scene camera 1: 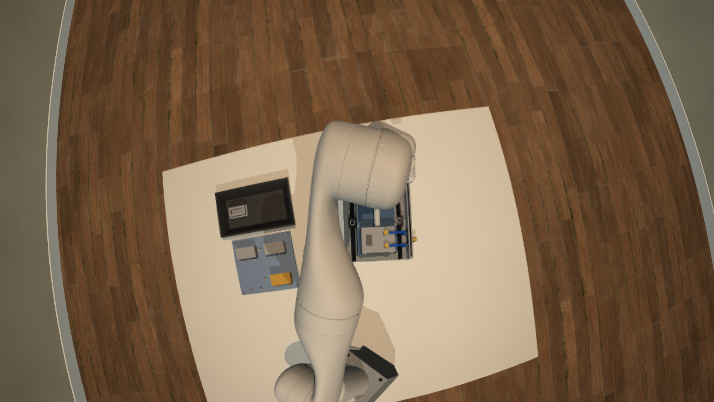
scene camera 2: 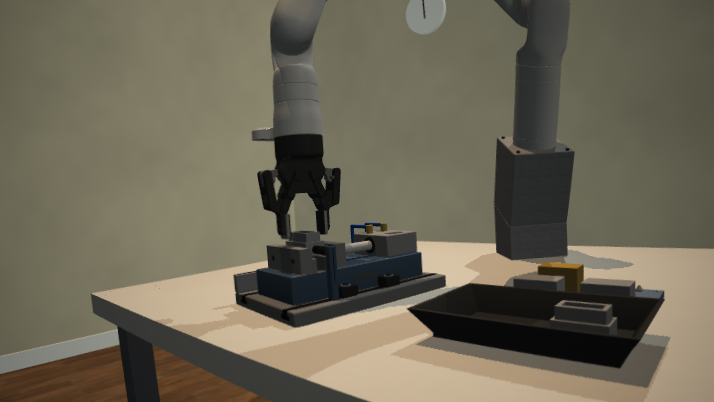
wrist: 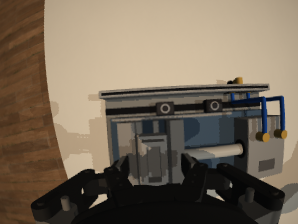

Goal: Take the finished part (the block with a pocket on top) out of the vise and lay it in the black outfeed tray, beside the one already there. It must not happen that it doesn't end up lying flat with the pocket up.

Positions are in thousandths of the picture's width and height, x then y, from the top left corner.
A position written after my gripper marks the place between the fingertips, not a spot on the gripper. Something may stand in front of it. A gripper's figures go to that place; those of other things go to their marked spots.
Labels:
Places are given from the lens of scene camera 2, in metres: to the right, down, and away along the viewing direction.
my gripper (scene camera 2: 426, 588): -0.08, 0.06, 0.72
yellow block (scene camera 2: 805, 680): 0.31, 0.10, 0.64
blue vise (scene camera 2: 391, 710): -0.11, 0.12, 0.67

